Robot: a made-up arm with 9 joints. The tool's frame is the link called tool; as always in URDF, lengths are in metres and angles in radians. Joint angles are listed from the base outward.
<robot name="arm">
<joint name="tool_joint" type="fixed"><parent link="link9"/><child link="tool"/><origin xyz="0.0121 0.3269 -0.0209"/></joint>
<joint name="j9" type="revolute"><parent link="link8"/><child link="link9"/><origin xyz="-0.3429 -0.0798 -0.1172"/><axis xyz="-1 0 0"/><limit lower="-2.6" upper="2.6"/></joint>
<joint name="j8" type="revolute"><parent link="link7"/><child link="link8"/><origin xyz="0.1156 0.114 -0.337"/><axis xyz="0 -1 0"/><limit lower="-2.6" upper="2.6"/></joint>
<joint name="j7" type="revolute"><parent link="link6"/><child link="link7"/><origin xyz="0.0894 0.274 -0.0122"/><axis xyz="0 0 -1"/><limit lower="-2.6" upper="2.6"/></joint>
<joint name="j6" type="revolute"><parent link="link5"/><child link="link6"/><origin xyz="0.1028 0.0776 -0.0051"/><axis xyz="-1 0 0"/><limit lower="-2.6" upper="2.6"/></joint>
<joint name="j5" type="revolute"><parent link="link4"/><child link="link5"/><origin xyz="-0.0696 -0.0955 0.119"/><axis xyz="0 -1 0"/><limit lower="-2.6" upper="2.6"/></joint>
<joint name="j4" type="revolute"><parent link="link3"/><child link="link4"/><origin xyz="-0.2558 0.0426 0.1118"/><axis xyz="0 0 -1"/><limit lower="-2.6" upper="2.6"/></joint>
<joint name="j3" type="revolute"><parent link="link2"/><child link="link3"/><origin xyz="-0.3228 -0.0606 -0.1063"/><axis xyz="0 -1 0"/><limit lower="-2.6" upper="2.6"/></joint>
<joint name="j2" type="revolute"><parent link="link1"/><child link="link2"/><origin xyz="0.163 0.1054 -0.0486"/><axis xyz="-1 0 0"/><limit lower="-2.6" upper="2.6"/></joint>
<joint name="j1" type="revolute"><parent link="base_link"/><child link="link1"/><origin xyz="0 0 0.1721"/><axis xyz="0 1 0"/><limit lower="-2.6" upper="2.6"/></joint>
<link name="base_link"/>
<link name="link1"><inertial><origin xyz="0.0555 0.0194 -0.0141"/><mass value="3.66"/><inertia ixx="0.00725" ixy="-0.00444" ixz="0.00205" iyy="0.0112" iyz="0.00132" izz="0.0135"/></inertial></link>
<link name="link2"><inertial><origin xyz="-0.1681 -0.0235 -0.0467"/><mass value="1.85"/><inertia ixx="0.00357" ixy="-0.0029" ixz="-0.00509" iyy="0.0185" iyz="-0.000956" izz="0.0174"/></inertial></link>
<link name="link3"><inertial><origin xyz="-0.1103 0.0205 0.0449"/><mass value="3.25"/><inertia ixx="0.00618" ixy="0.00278" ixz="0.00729" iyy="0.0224" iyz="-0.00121" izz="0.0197"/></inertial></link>
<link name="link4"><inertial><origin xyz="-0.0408 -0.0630 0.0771"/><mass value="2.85"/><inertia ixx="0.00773" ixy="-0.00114" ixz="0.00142" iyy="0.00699" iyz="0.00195" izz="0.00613"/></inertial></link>
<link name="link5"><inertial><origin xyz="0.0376 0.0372 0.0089"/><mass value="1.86"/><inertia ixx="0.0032" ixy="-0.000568" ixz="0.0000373" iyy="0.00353" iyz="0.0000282" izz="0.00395"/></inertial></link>
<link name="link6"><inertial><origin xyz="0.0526 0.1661 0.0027"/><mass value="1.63"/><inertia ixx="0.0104" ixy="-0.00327" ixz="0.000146" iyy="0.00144" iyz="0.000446" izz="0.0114"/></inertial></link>
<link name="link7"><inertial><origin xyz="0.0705 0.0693 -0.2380"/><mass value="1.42"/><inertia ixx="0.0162" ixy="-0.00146" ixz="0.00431" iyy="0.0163" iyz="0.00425" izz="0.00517"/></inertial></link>
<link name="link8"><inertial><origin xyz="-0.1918 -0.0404 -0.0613"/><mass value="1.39"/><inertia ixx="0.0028" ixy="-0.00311" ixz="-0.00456" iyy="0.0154" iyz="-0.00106" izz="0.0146"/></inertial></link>
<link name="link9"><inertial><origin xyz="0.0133 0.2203 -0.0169"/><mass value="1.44"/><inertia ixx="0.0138" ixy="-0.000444" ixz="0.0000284" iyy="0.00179" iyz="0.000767" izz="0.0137"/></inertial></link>
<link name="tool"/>
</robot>
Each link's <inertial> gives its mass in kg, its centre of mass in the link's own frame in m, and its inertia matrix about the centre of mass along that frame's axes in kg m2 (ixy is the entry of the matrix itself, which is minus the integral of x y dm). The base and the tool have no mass. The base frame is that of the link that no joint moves.
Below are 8 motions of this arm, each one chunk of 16 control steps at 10 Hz.
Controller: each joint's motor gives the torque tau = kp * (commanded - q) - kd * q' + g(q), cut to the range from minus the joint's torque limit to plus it. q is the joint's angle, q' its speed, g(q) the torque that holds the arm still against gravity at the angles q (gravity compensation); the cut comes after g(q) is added. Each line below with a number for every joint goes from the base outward.
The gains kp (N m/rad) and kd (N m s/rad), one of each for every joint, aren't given. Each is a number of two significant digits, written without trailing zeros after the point. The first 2 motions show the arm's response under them.
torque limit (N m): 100 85 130 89 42 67 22 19 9.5
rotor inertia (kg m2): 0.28 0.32 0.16 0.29 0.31 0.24 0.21 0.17 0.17
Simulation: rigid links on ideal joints. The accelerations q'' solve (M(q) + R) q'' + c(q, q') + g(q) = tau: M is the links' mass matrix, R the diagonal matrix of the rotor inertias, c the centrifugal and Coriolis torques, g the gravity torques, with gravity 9.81 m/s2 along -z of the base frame. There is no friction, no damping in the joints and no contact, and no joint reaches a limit. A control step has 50 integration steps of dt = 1/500 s. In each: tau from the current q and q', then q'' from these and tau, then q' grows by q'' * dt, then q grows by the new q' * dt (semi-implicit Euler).
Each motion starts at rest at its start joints. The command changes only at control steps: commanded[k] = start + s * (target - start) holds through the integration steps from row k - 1 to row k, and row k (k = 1, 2, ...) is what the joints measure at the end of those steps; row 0 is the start. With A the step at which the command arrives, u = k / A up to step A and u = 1 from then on. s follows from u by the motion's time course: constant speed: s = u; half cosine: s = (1 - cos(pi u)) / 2; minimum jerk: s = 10 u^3 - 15 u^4 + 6 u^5; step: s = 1 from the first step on.
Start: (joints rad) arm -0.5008 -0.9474 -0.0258 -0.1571 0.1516 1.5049 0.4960 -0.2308 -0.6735
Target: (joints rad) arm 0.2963 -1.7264 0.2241 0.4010 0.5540 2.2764 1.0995 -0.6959 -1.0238
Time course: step
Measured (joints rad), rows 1 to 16:
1: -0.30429 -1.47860 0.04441 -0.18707 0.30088 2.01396 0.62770 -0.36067 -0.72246
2: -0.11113 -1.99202 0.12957 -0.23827 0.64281 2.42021 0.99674 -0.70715 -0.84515
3: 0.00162 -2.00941 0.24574 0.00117 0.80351 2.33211 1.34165 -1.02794 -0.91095
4: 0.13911 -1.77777 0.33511 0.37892 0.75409 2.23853 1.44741 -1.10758 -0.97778
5: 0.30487 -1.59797 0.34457 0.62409 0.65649 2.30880 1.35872 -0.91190 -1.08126
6: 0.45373 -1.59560 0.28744 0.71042 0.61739 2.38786 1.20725 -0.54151 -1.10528
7: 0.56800 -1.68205 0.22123 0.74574 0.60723 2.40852 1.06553 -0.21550 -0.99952
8: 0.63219 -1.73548 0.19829 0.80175 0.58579 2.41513 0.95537 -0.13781 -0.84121
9: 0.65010 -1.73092 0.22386 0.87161 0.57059 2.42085 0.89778 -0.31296 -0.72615
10: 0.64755 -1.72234 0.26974 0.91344 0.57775 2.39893 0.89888 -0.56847 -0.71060
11: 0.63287 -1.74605 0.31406 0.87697 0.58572 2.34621 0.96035 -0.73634 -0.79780
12: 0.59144 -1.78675 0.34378 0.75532 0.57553 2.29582 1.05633 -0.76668 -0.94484
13: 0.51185 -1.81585 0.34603 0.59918 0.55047 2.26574 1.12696 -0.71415 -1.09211
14: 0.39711 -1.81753 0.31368 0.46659 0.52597 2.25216 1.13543 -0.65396 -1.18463
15: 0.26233 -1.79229 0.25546 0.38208 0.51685 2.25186 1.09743 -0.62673 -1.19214
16: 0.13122 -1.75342 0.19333 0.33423 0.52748 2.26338 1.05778 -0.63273 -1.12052
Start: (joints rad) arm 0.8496 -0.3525 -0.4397 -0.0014 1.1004 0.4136 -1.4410 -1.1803 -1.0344
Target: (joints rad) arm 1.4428 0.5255 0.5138 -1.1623 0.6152 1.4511 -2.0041 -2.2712 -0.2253
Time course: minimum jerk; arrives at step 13
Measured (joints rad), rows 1 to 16:
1: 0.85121 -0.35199 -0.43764 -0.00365 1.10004 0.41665 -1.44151 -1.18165 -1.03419
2: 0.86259 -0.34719 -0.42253 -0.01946 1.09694 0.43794 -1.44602 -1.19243 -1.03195
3: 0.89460 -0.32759 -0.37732 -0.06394 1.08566 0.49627 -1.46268 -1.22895 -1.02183
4: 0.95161 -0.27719 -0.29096 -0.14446 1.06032 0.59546 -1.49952 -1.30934 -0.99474
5: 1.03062 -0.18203 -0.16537 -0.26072 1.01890 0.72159 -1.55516 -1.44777 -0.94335
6: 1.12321 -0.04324 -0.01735 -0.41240 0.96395 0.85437 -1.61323 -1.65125 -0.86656
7: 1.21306 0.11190 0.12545 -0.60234 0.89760 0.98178 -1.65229 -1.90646 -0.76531
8: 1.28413 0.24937 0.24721 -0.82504 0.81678 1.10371 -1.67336 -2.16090 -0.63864
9: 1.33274 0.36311 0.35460 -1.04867 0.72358 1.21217 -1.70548 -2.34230 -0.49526
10: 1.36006 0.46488 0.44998 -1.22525 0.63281 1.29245 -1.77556 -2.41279 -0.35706
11: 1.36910 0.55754 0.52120 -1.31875 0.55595 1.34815 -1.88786 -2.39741 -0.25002
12: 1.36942 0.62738 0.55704 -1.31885 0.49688 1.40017 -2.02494 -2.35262 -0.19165
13: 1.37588 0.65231 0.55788 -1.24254 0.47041 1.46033 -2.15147 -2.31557 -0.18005
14: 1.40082 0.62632 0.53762 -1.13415 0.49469 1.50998 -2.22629 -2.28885 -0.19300
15: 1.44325 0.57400 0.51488 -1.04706 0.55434 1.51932 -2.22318 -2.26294 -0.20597
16: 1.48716 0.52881 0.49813 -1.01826 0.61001 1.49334 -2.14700 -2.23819 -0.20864
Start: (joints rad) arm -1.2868 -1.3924 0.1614 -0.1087 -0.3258 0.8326 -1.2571 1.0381 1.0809
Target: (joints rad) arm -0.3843 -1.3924 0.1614 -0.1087 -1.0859 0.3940 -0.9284 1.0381 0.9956
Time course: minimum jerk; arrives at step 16
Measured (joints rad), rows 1 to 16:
1: -1.28660 -1.39208 0.16162 -0.10899 -0.32613 0.83224 -1.25670 1.03796 1.08098
2: -1.28482 -1.38984 0.16329 -0.11125 -0.32881 0.82973 -1.25353 1.03695 1.08173
3: -1.27796 -1.38361 0.16862 -0.11830 -0.33804 0.82272 -1.24300 1.03393 1.08459
4: -1.26079 -1.37265 0.17948 -0.13219 -0.35862 0.81005 -1.22071 1.02848 1.09163
5: -1.22792 -1.35774 0.19617 -0.15253 -0.39434 0.79164 -1.18517 1.02163 1.10448
6: -1.17566 -1.34036 0.21702 -0.17669 -0.44732 0.76753 -1.13864 1.01576 1.12295
7: -1.10338 -1.32212 0.23872 -0.20133 -0.51830 0.73772 -1.08619 1.01337 1.14395
8: -1.01397 -1.30476 0.25711 -0.22416 -0.60689 0.70244 -1.03411 1.01544 1.16148
9: -0.91320 -1.29052 0.26806 -0.24476 -0.71115 0.66224 -0.98869 1.02059 1.16797
10: -0.80827 -1.28238 0.26787 -0.26352 -0.82674 0.61814 -0.95560 1.02602 1.15685
11: -0.70569 -1.28346 0.25350 -0.27908 -0.94626 0.57194 -0.93906 1.02949 1.12513
12: -0.60940 -1.29522 0.22300 -0.28666 -1.05958 0.52654 -0.94048 1.03065 1.07507
13: -0.52039 -1.31599 0.17672 -0.27932 -1.15591 0.48515 -0.95745 1.02992 1.01404
14: -0.43812 -1.34182 0.11867 -0.25181 -1.22733 0.44942 -0.98423 1.02695 0.95218
15: -0.36278 -1.36901 0.05687 -0.20340 -1.27195 0.41824 -1.01383 1.02107 0.89871
16: -0.29607 -1.39581 0.00202 -0.13816 -1.29371 0.38864 -1.03966 1.01382 0.85884

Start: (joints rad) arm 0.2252 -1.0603 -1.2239 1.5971 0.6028 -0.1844 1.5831 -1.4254 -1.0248
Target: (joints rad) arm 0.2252 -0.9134 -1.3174 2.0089 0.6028 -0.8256 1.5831 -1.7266 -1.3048
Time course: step
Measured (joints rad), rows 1 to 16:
1: 0.28963 -1.03790 -1.26684 1.74525 0.50698 -0.59203 1.57844 -1.45305 -1.06353
2: 0.31362 -0.99479 -1.36396 1.93219 0.48976 -1.00862 1.56167 -1.62834 -1.15585
3: 0.21607 -0.92198 -1.41085 2.06155 0.62193 -0.98360 1.51709 -1.84900 -1.28988
4: 0.14333 -0.84936 -1.39242 2.08382 0.71344 -0.82730 1.49219 -1.90832 -1.38969
5: 0.15888 -0.81101 -1.31799 2.08402 0.68601 -0.79729 1.51157 -1.79228 -1.40489
6: 0.19964 -0.81904 -1.24352 2.08455 0.61284 -0.82779 1.58046 -1.65035 -1.37782
7: 0.21884 -0.85771 -1.21755 2.07839 0.56818 -0.82525 1.64394 -1.61350 -1.34568
8: 0.22494 -0.90435 -1.24347 2.06574 0.55923 -0.80299 1.66034 -1.69097 -1.31915
9: 0.23482 -0.93843 -1.29401 2.04466 0.56724 -0.80125 1.63883 -1.80305 -1.30627
10: 0.24556 -0.95147 -1.33696 2.01541 0.57952 -0.81913 1.60262 -1.86279 -1.30465
11: 0.24762 -0.95072 -1.35551 1.98444 0.59172 -0.83228 1.56842 -1.83474 -1.30452
12: 0.23967 -0.94357 -1.35200 1.96360 0.60393 -0.83286 1.54769 -1.74365 -1.29749
13: 0.22685 -0.93142 -1.33980 1.96029 0.61631 -0.83017 1.54412 -1.64773 -1.28293
14: 0.21549 -0.91623 -1.33158 1.97158 0.62652 -0.83101 1.55090 -1.60053 -1.26792
15: 0.21002 -0.90284 -1.33057 1.98916 0.63101 -0.83367 1.55865 -1.62032 -1.26050
16: 0.21138 -0.89598 -1.33103 2.00567 0.62764 -0.83418 1.56446 -1.68449 -1.26482

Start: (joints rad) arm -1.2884 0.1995 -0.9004 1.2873 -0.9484 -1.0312 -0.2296 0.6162 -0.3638
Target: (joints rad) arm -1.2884 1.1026 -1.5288 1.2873 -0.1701 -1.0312 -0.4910 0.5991 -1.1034
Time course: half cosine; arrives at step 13
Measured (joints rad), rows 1 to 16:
1: -1.29003 0.20343 -0.90393 1.28591 -0.94396 -1.03066 -0.23002 0.61441 -0.36657
2: -1.29609 0.22247 -0.91997 1.27932 -0.92389 -1.02895 -0.23361 0.60725 -0.38070
3: -1.30564 0.26829 -0.95571 1.26451 -0.87857 -1.02701 -0.24621 0.59416 -0.41725
4: -1.31290 0.34457 -1.01086 1.24327 -0.80708 -1.02716 -0.27296 0.57953 -0.48350
5: -1.31278 0.44604 -1.08044 1.22212 -0.71584 -1.03062 -0.31313 0.56924 -0.57869
6: -1.30578 0.56258 -1.15933 1.20820 -0.61398 -1.03534 -0.35961 0.56753 -0.69272
7: -1.29639 0.68406 -1.24324 1.20488 -0.51029 -1.03721 -0.40337 0.57662 -0.80903
8: -1.28762 0.80251 -1.32775 1.21150 -0.41241 -1.03406 -0.43809 0.59636 -0.91079
9: -1.27897 0.91144 -1.40826 1.22699 -0.32641 -1.02752 -0.46157 0.62277 -0.98731
10: -1.26992 1.00507 -1.48031 1.25175 -0.25615 -1.02040 -0.47499 0.64843 -1.03701
11: -1.26233 1.07893 -1.53884 1.28587 -0.20376 -1.01420 -0.48132 0.66642 -1.06595
12: -1.25855 1.13015 -1.57781 1.32692 -0.17100 -1.00937 -0.48337 0.67414 -1.08293
13: -1.25916 1.15646 -1.59174 1.36993 -0.15954 -1.00662 -0.48248 0.67361 -1.09408
14: -1.26480 1.16071 -1.58064 1.40577 -0.16504 -1.00714 -0.47914 0.66739 -1.10125
15: -1.27622 1.15326 -1.55394 1.42273 -0.17537 -1.01349 -0.47443 0.65520 -1.10446
16: -1.29078 1.14306 -1.52562 1.41498 -0.18068 -1.02796 -0.46979 0.63599 -1.10341

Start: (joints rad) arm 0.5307 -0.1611 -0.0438 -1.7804 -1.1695 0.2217 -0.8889 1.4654 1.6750
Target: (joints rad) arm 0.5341 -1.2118 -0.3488 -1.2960 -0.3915 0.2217 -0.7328 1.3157 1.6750
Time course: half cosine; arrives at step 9
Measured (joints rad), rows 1 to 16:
1: 0.52951 -0.16815 -0.05097 -1.77869 -1.16793 0.22368 -0.89329 1.45728 1.67278
2: 0.52700 -0.20024 -0.07968 -1.77224 -1.15843 0.23150 -0.91190 1.42157 1.66107
3: 0.52732 -0.27289 -0.13509 -1.75970 -1.13083 0.24556 -0.94818 1.34850 1.62971
4: 0.53176 -0.38903 -0.20885 -1.74021 -1.07672 0.26147 -0.98980 1.25574 1.57307
5: 0.52966 -0.54394 -0.28648 -1.70943 -0.99136 0.27250 -1.01424 1.17895 1.49903
6: 0.50246 -0.73137 -0.34623 -1.65643 -0.87320 0.27110 -1.00320 1.15296 1.43239
7: 0.44145 -0.93885 -0.35844 -1.56993 -0.73058 0.25642 -0.95246 1.20041 1.40651
8: 0.36460 -1.13725 -0.30434 -1.45754 -0.58757 0.24295 -0.87288 1.31658 1.44553
9: 0.31292 -1.28640 -0.20352 -1.34898 -0.46498 0.25126 -0.78089 1.45310 1.54637
10: 0.32480 -1.36449 -0.11284 -1.26433 -0.36020 0.28374 -0.68346 1.54258 1.67484
11: 0.40971 -1.38427 -0.08402 -1.19968 -0.26489 0.31784 -0.57982 1.55465 1.79071
12: 0.54489 -1.37059 -0.12716 -1.14520 -0.18559 0.32444 -0.47975 1.51288 1.87659
13: 0.69058 -1.33608 -0.21428 -1.09809 -0.13838 0.29099 -0.41350 1.45994 1.93207
14: 0.80470 -1.28707 -0.30683 -1.06330 -0.13272 0.23142 -0.41426 1.42007 1.94796
15: 0.85894 -1.24074 -0.37774 -1.05225 -0.16155 0.17074 -0.48757 1.40111 1.90607
16: 0.85196 -1.22242 -0.41496 -1.07729 -0.20717 0.12369 -0.60404 1.41223 1.80365

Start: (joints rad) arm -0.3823 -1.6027 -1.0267 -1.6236 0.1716 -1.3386 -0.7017 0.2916 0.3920
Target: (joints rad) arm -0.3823 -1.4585 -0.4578 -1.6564 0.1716 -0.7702 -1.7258 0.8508 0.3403
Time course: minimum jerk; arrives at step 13
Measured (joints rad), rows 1 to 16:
1: -0.38261 -1.60253 -1.02674 -1.62383 0.17164 -1.33813 -0.70272 0.29251 0.39160
2: -0.38484 -1.60119 -1.02674 -1.62557 0.17195 -1.33459 -0.71084 0.29967 0.38847
3: -0.39132 -1.59687 -1.02520 -1.63097 0.17299 -1.32347 -0.73799 0.32345 0.37823
4: -0.40260 -1.58794 -1.01769 -1.64138 0.17530 -1.30058 -0.79619 0.37423 0.35805
5: -0.41605 -1.57380 -0.99721 -1.65608 0.17936 -1.26318 -0.89102 0.45750 0.33132
6: -0.42679 -1.55531 -0.95597 -1.67229 0.18556 -1.20985 -1.01910 0.57241 0.30983
7: -0.42993 -1.53471 -0.88781 -1.68585 0.19367 -1.14085 -1.16881 0.71153 0.31082
8: -0.42312 -1.51508 -0.79043 -1.69254 0.20158 -1.05950 -1.32155 0.85870 0.34817
9: -0.40841 -1.49835 -0.66803 -1.69057 0.20405 -0.97222 -1.45477 0.98581 0.42082
10: -0.39095 -1.48330 -0.53298 -1.68161 0.19553 -0.88485 -1.55184 1.05792 0.50712
11: -0.37386 -1.46807 -0.40305 -1.66661 0.17713 -0.79926 -1.61323 1.05266 0.57450
12: -0.35725 -1.45562 -0.29388 -1.64320 0.15762 -0.71580 -1.65526 0.97575 0.59743
13: -0.34252 -1.45120 -0.21497 -1.61115 0.14566 -0.63802 -1.70007 0.85644 0.56601
14: -0.33313 -1.45395 -0.17219 -1.57658 0.14427 -0.57446 -1.76443 0.73264 0.48345
15: -0.33135 -1.45668 -0.16985 -1.54866 0.15096 -0.53856 -1.84585 0.63709 0.36220
16: -0.33604 -1.45472 -0.20780 -1.53443 0.16163 -0.54317 -1.91695 0.59302 0.22572

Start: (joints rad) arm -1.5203 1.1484 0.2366 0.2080 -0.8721 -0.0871 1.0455 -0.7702 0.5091
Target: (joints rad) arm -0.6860 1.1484 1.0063 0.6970 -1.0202 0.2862 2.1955 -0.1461 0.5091
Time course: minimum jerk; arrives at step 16
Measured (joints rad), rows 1 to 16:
1: -1.51985 1.14798 0.23730 0.20855 -0.87224 -0.08685 1.04613 -0.76974 0.50920
2: -1.51621 1.14486 0.24291 0.21285 -0.87333 -0.08500 1.05127 -0.76599 0.50994
3: -1.50361 1.13585 0.26188 0.22669 -0.87677 -0.07938 1.06894 -0.75329 0.51226
4: -1.47542 1.12010 0.30263 0.25523 -0.88360 -0.06756 1.10824 -0.72590 0.51661
5: -1.42713 1.10100 0.36847 0.30001 -0.89411 -0.04693 1.17570 -0.68106 0.52226
6: -1.35839 1.08492 0.45539 0.35802 -0.90812 -0.01569 1.27341 -0.62001 0.52723
7: -1.27305 1.07790 0.55391 0.42300 -0.92489 0.02572 1.39887 -0.54672 0.52912
8: -1.17696 1.08267 0.65356 0.48778 -0.94280 0.07469 1.54546 -0.46578 0.52650
9: -1.07542 1.09808 0.74678 0.54564 -0.95991 0.12776 1.70292 -0.38129 0.52010
10: -0.97254 1.12099 0.82887 0.59094 -0.97556 0.18118 1.85839 -0.29749 0.51273
11: -0.87240 1.14822 0.89591 0.62013 -0.99089 0.23078 1.99853 -0.21970 0.50807
12: -0.77985 1.17702 0.94417 0.63280 -1.00743 0.27260 2.11220 -0.15387 0.50888
13: -0.70007 1.20467 0.97150 0.63167 -1.02505 0.30401 2.19306 -0.10475 0.51566
14: -0.63759 1.22857 0.97882 0.62116 -1.04145 0.32439 2.24080 -0.07437 0.52624
15: -0.59513 1.24644 0.97055 0.60600 -1.05358 0.33498 2.26059 -0.06149 0.53659
16: -0.57240 1.25600 0.95461 0.59122 -1.05974 0.33845 2.26148 -0.06203 0.54254

